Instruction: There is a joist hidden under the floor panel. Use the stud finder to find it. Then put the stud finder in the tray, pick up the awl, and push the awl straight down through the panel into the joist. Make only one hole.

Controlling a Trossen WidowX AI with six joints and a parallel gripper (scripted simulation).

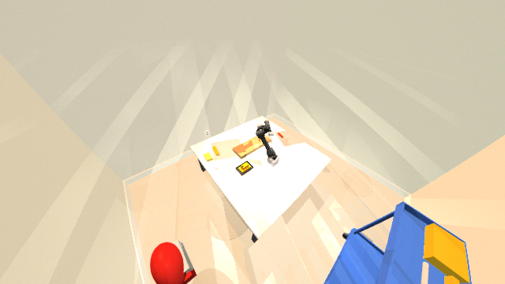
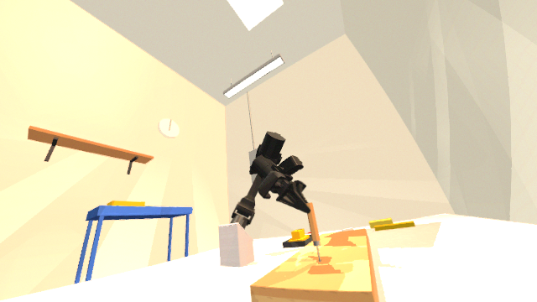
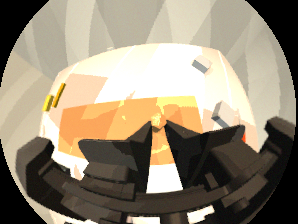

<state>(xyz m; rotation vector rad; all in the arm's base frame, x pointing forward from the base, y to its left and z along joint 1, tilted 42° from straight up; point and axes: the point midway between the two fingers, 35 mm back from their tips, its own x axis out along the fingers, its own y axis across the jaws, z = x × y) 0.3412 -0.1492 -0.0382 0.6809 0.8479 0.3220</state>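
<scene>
The awl lies 5 cm below my gripper tip. The rest, counted from my gripper tip: dark tray: 45 cm to the left, 22 cm behind, 13 cm below; orange stud finder: 46 cm to the left, 22 cm behind, 9 cm below.
</scene>
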